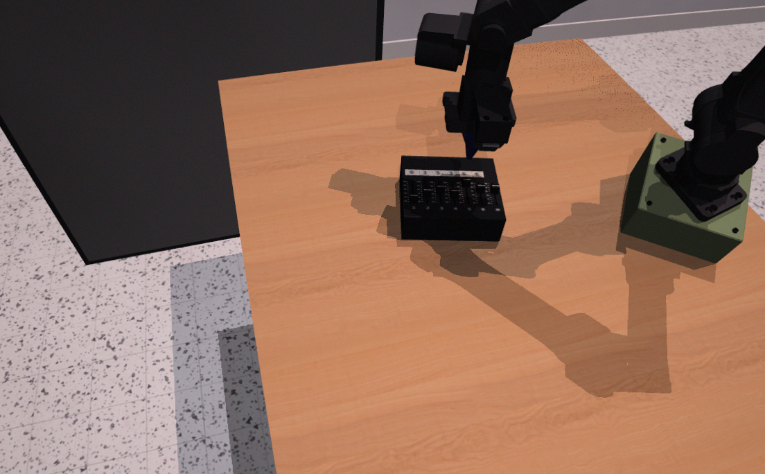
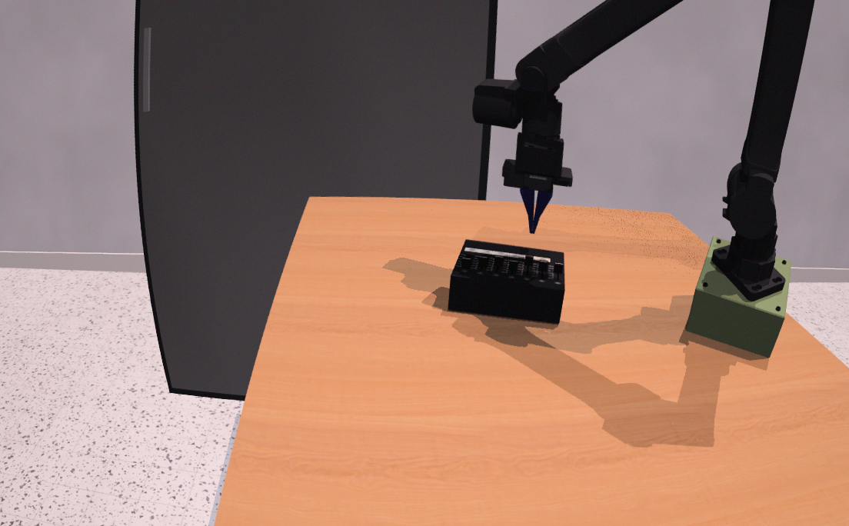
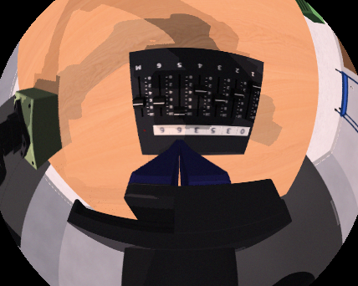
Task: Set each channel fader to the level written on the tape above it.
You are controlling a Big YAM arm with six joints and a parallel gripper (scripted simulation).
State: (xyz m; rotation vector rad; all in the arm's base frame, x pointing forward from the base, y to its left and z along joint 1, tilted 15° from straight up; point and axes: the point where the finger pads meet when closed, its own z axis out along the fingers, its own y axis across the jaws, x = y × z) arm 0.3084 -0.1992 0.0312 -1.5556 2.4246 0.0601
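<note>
Now: hand 30 mm past the master fader cap, 50 mm to the right of it and 40 mm above it.
</note>
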